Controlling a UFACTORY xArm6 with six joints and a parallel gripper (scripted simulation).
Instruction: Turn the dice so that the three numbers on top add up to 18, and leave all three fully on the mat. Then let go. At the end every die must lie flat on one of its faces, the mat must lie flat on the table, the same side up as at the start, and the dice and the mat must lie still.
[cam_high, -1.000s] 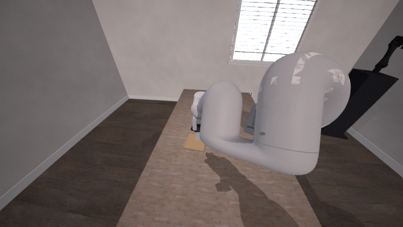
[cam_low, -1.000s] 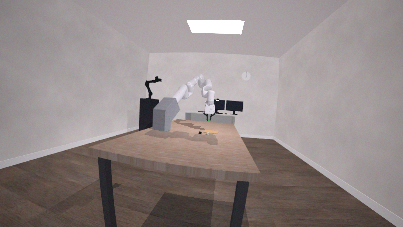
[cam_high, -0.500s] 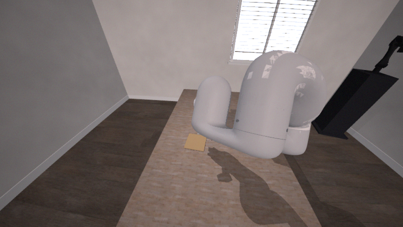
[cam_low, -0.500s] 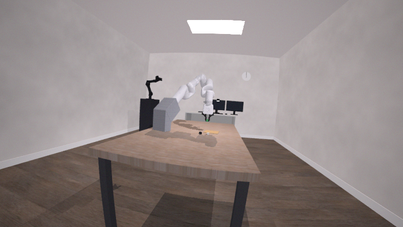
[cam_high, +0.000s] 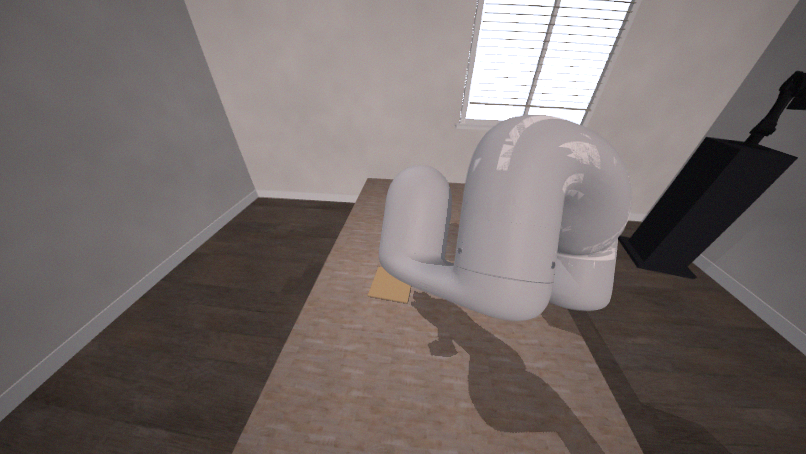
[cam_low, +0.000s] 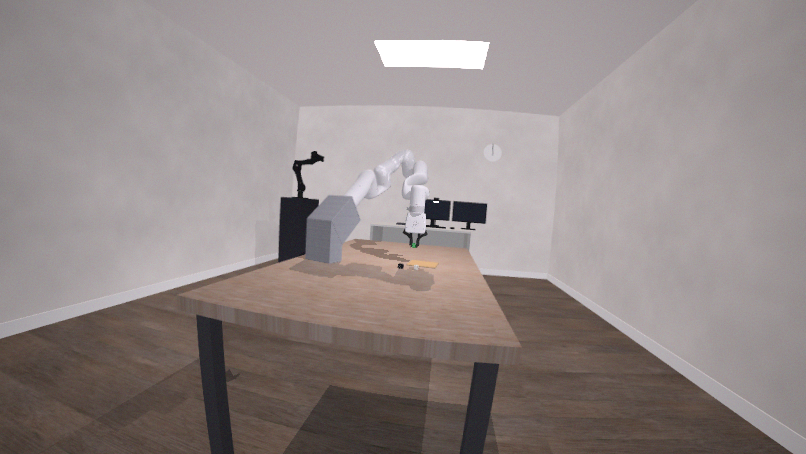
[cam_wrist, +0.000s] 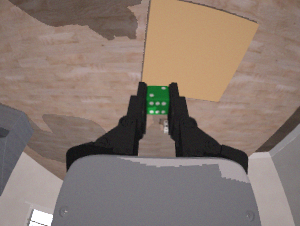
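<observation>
The mat is 100 mm below my hand, 50 mm ahead of it and 10 mm to the left of it. From my hand the other things lie so: black die: 150 mm to the right, 90 mm below, 10 mm behind; white die: 140 mm to the right, 90 mm below, 60 mm ahead; green die: 10 mm below.
</observation>
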